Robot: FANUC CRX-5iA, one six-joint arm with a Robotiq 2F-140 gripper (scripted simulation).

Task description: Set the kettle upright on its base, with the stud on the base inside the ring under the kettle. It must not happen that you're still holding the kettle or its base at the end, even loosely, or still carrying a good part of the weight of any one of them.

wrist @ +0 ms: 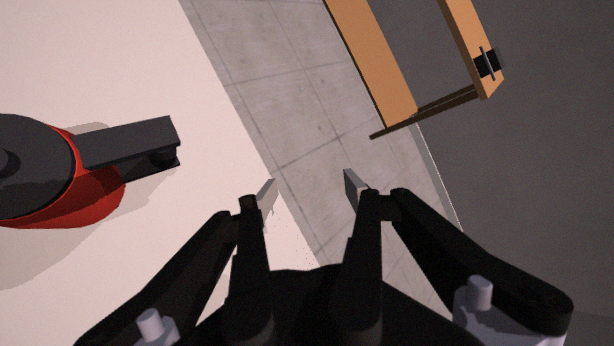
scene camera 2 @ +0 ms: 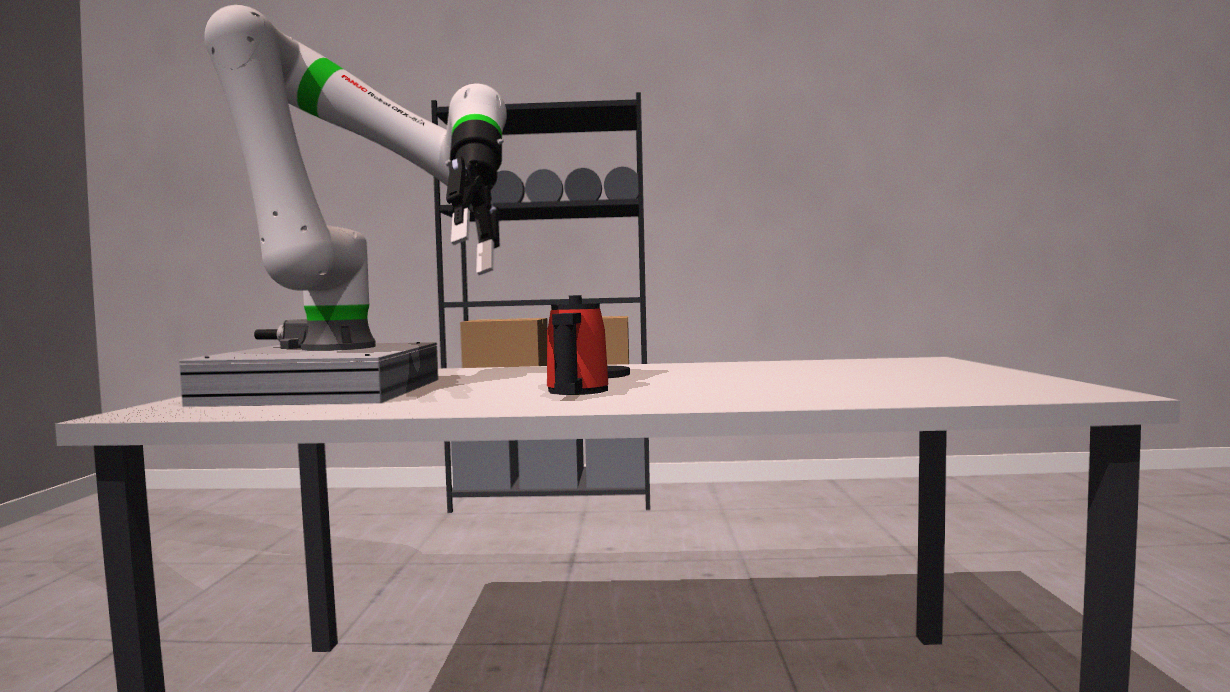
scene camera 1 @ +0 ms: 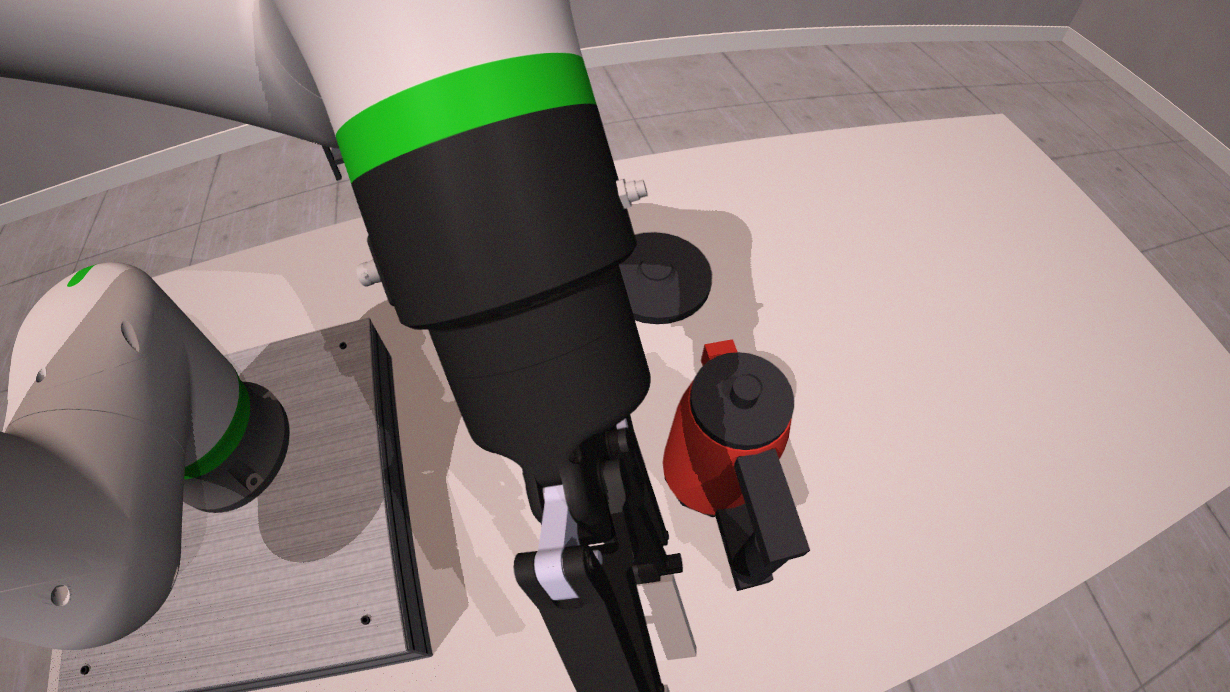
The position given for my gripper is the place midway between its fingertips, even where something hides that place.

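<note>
There's a black round base (scene camera 1: 667, 278) that I can see, though in the wrist view the base is out of frame. I can also see my gripper (scene camera 2: 472, 256), and the wrist view has the gripper (wrist: 310, 186) too.
</note>
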